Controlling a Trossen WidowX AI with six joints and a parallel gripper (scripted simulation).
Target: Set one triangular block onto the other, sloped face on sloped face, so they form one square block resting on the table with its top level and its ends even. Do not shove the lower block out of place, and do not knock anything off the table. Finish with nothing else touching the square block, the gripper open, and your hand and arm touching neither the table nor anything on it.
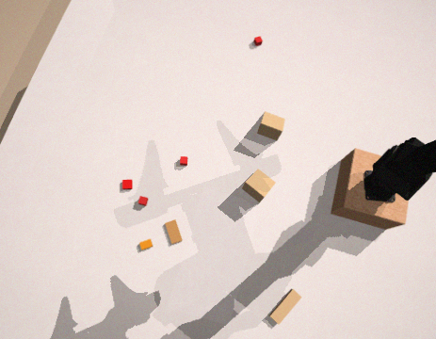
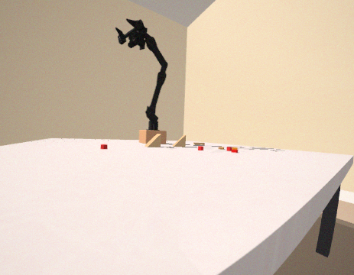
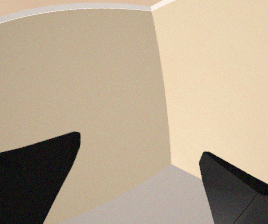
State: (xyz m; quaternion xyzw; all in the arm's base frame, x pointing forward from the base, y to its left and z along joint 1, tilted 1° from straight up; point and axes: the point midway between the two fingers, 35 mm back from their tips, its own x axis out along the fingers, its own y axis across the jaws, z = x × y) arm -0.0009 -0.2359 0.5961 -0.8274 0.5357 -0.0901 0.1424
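Right now my gripper tip is 210 mm short of the triangular block, 140 mm to the right of it and 660 mm above it. Also, from my gripper tip: orange chip: 460 mm ahead, 430 mm to the left, 670 mm below; then pale plank: 160 mm ahead, 530 mm to the left, 670 mm below.
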